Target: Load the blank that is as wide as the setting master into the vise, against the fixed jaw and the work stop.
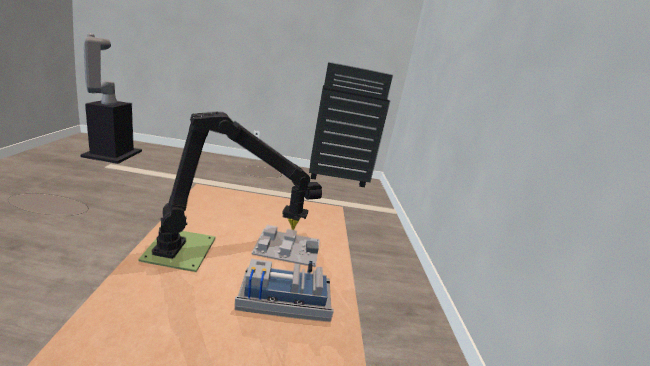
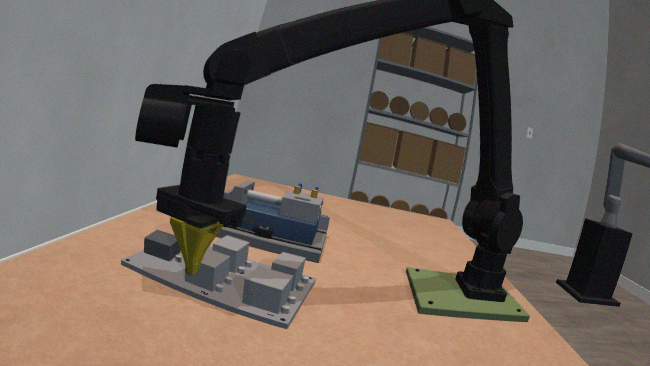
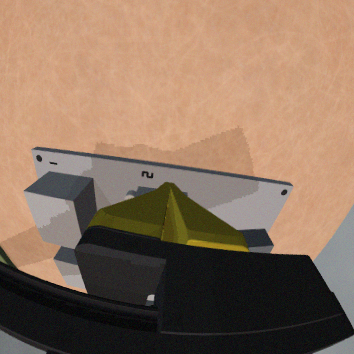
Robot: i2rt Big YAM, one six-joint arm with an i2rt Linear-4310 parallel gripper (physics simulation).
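Places are measured from the arm's base along level axes (x right, y ahead, z up), in centimetres.
Pixels of known places: gripper, fingertip midpoint: (image 1: 293, 230) (image 2: 192, 273) (image 3: 167, 189); arm's base, link origin: (image 1: 169, 247) (image 2: 479, 289).
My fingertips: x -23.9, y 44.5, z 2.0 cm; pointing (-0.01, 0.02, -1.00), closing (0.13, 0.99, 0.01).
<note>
For each thing: its top centre in the pictures, then the offset to it from my fingertips. "pt": a spot on its surface instead.
- light grey block, top centre: (image 2: 208, 256) (image 1: 291, 233) dx +4.4, dy -0.6, dz +1.3 cm
- 1 mark, surface spot: (image 3: 55, 215) (image 2: 264, 278) pt dx +2.8, dy -8.9, dz +1.3 cm
- grey plate, top centre: (image 3: 154, 242) (image 2: 218, 272) (image 1: 287, 245) dx +8.8, dy -1.0, dz -2.3 cm
- darker block, top centre: (image 3: 245, 262) (image 2: 163, 237) (image 1: 312, 244) dx +8.6, dy +9.1, dz +0.2 cm
- blue vise, top centre: (image 2: 257, 184) (image 1: 289, 272) dx +36.7, dy +1.7, dz +6.8 cm
- dark upright post, surface spot: (image 1: 310, 266) pt dx +31.4, dy +8.4, dz +6.4 cm
My gripper (image 1: 293, 229) (image 2: 191, 273) (image 3: 167, 189) is shut and empty. Its yellow tips point down at the outer side of a light grey block (image 2: 212, 272), near the "2" mark; touching cannot be told. More light grey blocks, one at the "1" mark (image 2: 267, 292) (image 3: 55, 215), stand on the grey plate (image 1: 300, 259) (image 2: 235, 301) (image 3: 225, 180). A darker block (image 1: 312, 245) (image 2: 159, 245) (image 3: 257, 239), perhaps the setting master, stands at the other end. The blue vise (image 1: 300, 298) (image 2: 282, 225) has an empty gap between its upright jaws (image 1: 296, 277) (image 1: 318, 280). The matching blank cannot be told.
A dark upright post (image 1: 310, 266) stands by the jaws. The vise sits on a grey base (image 1: 283, 308) (image 2: 300, 251) close beside the plate. Small pegs rise beside the blocks. The arm stands on a green base plate (image 1: 200, 257) (image 2: 440, 305). A tool cabinet (image 1: 350, 125) stands beyond the table.
</note>
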